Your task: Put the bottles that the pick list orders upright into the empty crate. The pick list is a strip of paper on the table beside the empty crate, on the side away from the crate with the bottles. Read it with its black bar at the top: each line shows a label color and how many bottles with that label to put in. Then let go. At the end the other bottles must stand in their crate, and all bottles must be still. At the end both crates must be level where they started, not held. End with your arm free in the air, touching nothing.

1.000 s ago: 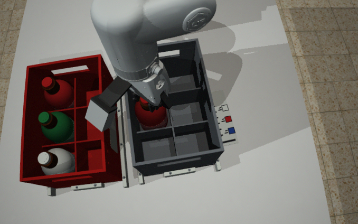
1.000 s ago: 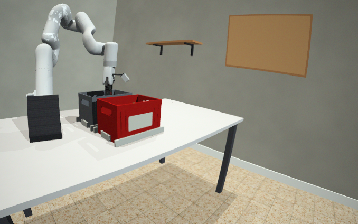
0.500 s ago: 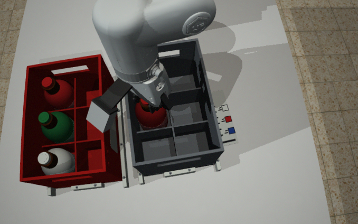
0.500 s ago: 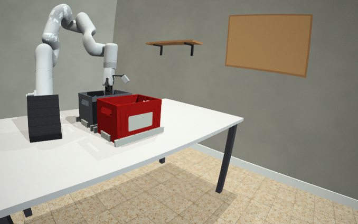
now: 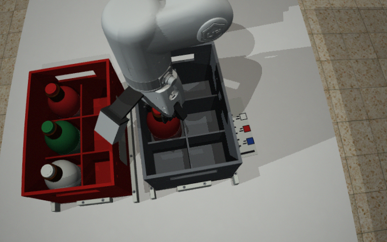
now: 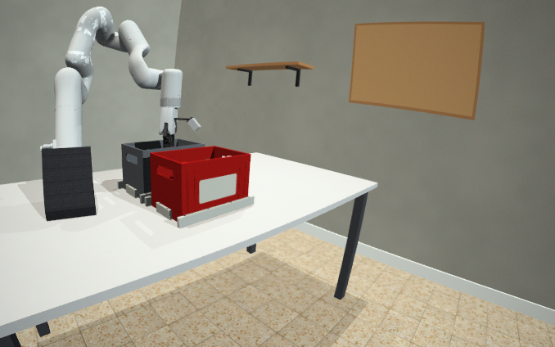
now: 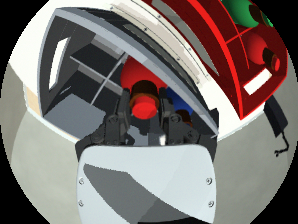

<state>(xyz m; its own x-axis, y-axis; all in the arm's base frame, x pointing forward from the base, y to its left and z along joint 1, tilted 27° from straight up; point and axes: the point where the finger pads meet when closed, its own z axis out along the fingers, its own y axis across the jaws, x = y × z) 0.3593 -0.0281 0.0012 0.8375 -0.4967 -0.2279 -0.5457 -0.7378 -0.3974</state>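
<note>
My gripper is now 1 cm past the grey crate, 4 cm to the right of it and 8 cm above it. The rest, counted from my hand: pick list 3 cm behind, 18 cm to the left, 16 cm below; blue bottle 8 cm behind, 2 cm to the right, 8 cm below; green bottle 5 cm ahead, 23 cm to the right, 8 cm below.
</note>
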